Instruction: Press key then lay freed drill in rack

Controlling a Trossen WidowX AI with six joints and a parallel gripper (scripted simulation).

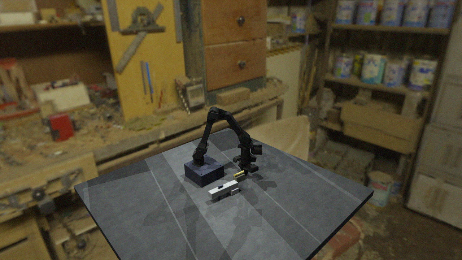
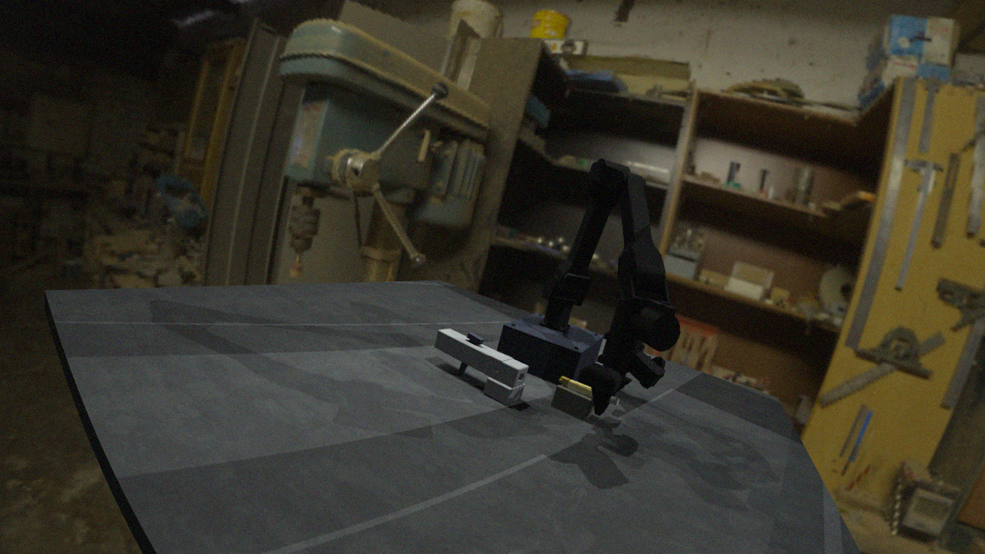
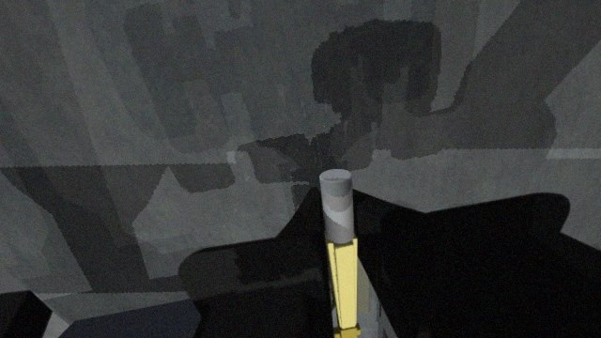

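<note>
Right now the drill is 1 cm behind my gripper tip, 4 cm to the right of it and 3 cm above it. Round my gripper tip: small dark key (1 cm ahead, 26 cm to the right, 4 cm above); rack (1 cm behind, 5 cm to the right).
</note>
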